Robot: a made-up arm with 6 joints. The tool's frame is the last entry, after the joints.
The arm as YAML. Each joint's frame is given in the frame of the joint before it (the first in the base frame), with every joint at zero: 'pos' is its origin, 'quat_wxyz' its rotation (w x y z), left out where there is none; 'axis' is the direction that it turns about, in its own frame. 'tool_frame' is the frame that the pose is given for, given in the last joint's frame.
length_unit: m
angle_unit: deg
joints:
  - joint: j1
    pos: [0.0, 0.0, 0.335]
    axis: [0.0, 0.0, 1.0]
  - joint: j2
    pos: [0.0, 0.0, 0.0]
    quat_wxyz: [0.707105, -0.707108, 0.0, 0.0]
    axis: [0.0, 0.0, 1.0]
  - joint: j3
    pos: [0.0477, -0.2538, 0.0]
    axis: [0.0, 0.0, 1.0]
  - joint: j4
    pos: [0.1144, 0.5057, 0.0]
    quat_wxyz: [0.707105, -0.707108, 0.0, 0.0]
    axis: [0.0, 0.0, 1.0]
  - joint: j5
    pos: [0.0, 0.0, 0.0]
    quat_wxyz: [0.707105, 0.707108, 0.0, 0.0]
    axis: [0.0, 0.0, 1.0]
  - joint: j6
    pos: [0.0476, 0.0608, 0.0]
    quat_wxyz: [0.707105, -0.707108, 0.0, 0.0]
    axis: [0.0, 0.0, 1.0]
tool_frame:
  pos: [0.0, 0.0, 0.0]
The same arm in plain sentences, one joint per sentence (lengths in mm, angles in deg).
The arm has six revolute joints in a row. What follows holds with every joint at zero, and every direction is one of the base frame's.
Joint 1 lies 335 mm along +z from the base frame's origin and rotates about +z.
Joint 2 lies at the same point as joint 1 and rotates about +y.
Joint 3 lies 47.7 mm along +x and 253.8 mm along +z from joint 2 and rotates about +y.
Joint 4 lies 114.4 mm along +x and 505.7 mm along -z from joint 3 and rotates about -z.
Joint 5 lies at the same point as joint 4 and rotates about +y.
Joint 6 lies 47.6 mm along +x and 60.8 mm along -z from joint 5 and rotates about -z.
The tool frame, which is the frame that the pose is given for, lies at the same point as joint 6; its axes are the base frame's turned by roll 180, pitch 0 and yaw 0 deg (as in URDF: about the fixed x, then y, then z).

